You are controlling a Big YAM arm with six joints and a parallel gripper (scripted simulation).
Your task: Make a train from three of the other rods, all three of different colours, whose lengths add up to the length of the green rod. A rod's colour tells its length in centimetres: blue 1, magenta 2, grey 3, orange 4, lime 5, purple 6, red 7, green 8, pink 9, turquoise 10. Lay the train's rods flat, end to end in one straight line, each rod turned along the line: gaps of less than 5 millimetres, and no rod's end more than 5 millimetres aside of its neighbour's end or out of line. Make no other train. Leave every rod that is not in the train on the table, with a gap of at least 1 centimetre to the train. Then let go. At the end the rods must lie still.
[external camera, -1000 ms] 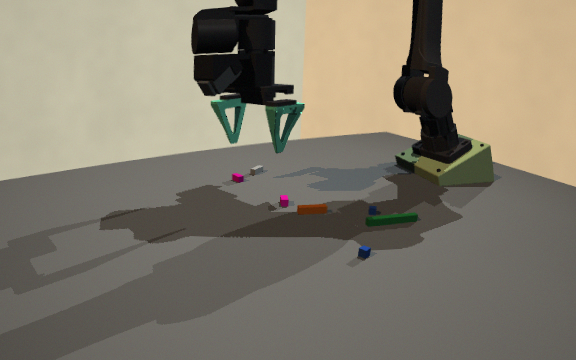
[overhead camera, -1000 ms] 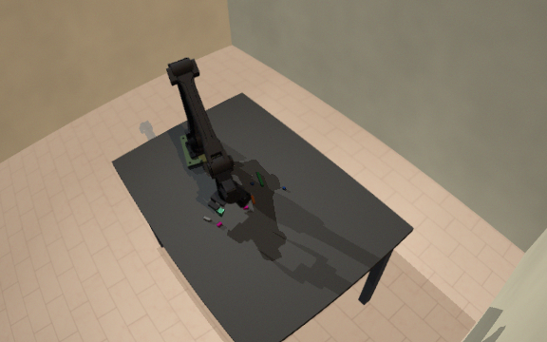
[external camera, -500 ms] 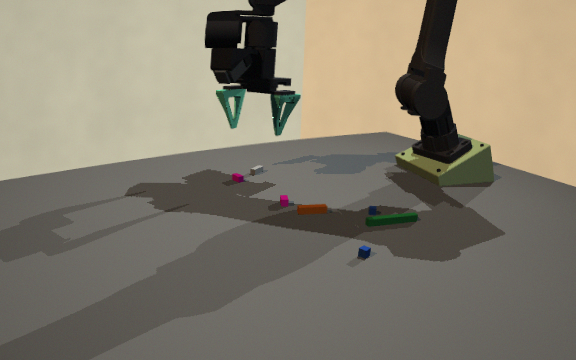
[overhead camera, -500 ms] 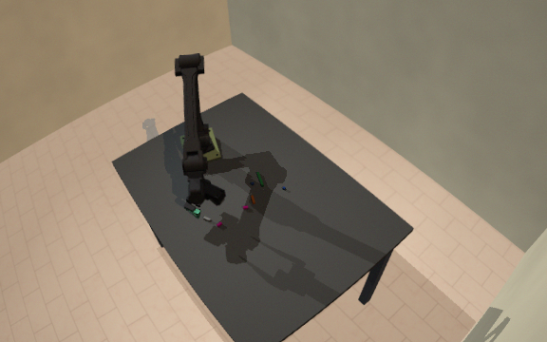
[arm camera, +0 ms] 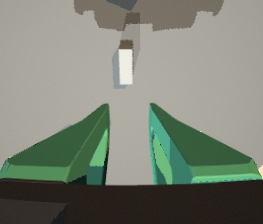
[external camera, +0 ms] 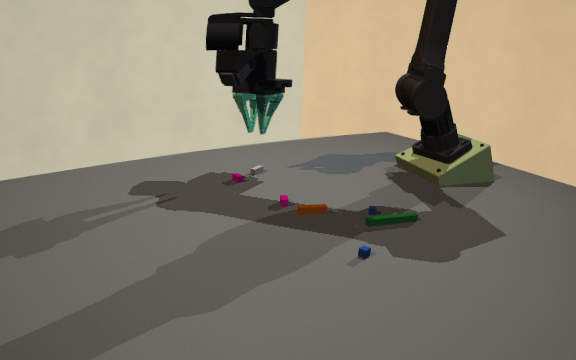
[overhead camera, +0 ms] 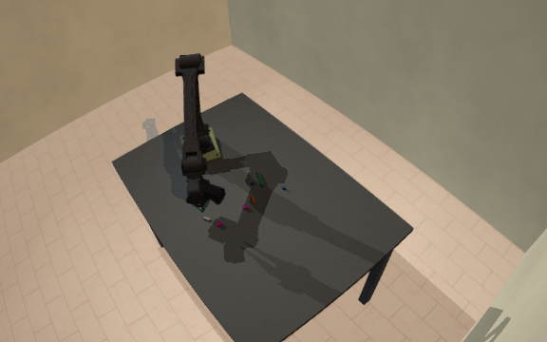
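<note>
Right now my hand is 8 cm above the grey rod. Also, from my hand: magenta rod 2 cm ahead, 16 cm to the left, 8 cm below; orange rod 21 cm to the left, 8 cm below; green rod 9 cm behind, 28 cm to the left, 8 cm below.
</note>
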